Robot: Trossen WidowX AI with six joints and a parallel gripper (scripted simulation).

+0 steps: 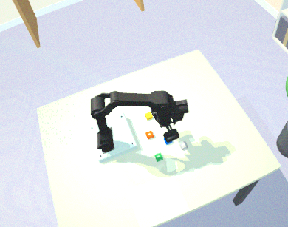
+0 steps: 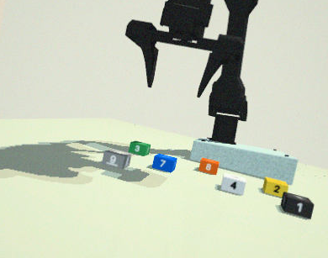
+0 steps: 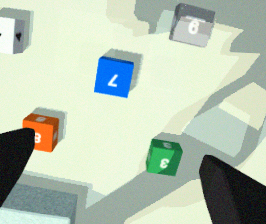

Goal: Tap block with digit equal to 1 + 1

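The white block is 40 mm ahead of my gripper tip, 120 mm to the left of it and 110 mm below it. The rest, counted from my gripper tip: blue block 7: 10 mm ahead, 10 mm to the left, 110 mm below; grey block 9: 70 mm ahead, 50 mm to the right, 110 mm below; green block 3: 70 mm behind, 50 mm to the right, 110 mm below.
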